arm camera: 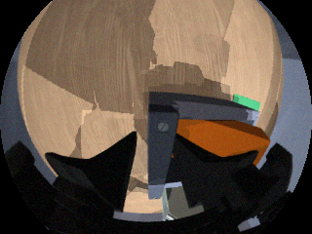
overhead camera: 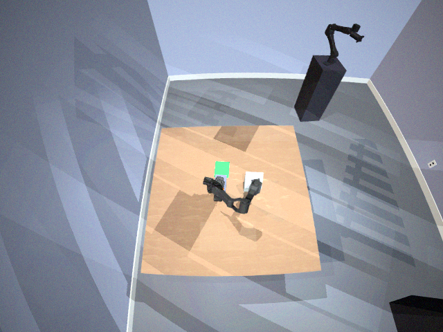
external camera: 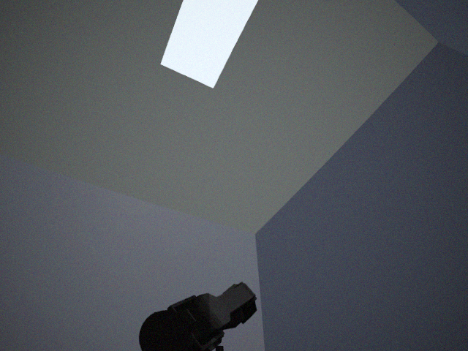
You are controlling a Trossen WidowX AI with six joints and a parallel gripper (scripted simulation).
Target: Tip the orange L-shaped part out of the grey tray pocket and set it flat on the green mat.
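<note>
The orange L-shaped part is 5 cm to the right of my gripper tip, 1 cm behind it and 1 cm above it. The rest, counted from my gripper tip: green mat (22 cm to the right, 5 cm below, 4 cm behind).
</note>
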